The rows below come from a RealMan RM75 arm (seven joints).
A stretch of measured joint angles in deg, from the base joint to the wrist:
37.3 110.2 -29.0 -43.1 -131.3 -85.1 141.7
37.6 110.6 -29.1 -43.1 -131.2 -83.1 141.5
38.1 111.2 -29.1 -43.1 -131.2 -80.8 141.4
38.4 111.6 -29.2 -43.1 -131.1 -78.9 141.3
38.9 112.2 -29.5 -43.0 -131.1 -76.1 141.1
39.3 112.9 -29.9 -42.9 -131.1 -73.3 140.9
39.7 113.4 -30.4 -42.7 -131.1 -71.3 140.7
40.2 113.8 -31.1 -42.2 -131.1 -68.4 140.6
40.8 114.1 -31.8 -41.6 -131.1 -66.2 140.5
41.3 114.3 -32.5 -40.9 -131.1 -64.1 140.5
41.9 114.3 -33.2 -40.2 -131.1 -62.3 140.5
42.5 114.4 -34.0 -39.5 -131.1 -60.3 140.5
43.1 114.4 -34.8 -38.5 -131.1 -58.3 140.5
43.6 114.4 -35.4 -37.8 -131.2 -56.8 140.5
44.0 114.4 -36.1 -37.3 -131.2 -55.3 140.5
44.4 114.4 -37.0 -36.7 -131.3 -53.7 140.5
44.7 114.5 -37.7 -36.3 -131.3 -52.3 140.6
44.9 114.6 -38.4 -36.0 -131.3 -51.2 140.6
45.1 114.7 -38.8 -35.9 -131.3 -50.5 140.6
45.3 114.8 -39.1 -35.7 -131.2 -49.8 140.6
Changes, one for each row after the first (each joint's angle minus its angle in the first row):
0.3 0.4 -0.1 0.0 0.1 2.0 -0.2
0.8 1.0 -0.1 0.0 0.1 4.3 -0.3
1.1 1.4 -0.2 0.0 0.2 6.2 -0.4
1.6 2.0 -0.5 0.1 0.2 9.0 -0.6
2.0 2.7 -0.9 0.2 0.2 11.8 -0.8
2.4 3.2 -1.4 0.4 0.2 13.8 -1.0
2.9 3.6 -2.1 0.9 0.2 16.7 -1.1
3.5 3.9 -2.8 1.5 0.2 18.9 -1.2
4.0 4.1 -3.5 2.2 0.2 21.0 -1.2
4.6 4.1 -4.2 2.9 0.2 22.8 -1.2
5.2 4.2 -5.0 3.6 0.2 24.8 -1.2
5.8 4.2 -5.8 4.6 0.2 26.8 -1.2
6.3 4.2 -6.4 5.3 0.1 28.3 -1.2
6.7 4.2 -7.1 5.8 0.1 29.8 -1.2
7.1 4.2 -8.0 6.4 0.0 31.4 -1.2
7.4 4.3 -8.7 6.8 0.0 32.8 -1.1
7.6 4.4 -9.4 7.1 0.0 33.9 -1.1
7.8 4.5 -9.8 7.2 0.0 34.6 -1.1
8.0 4.6 -10.1 7.4 0.1 35.3 -1.1

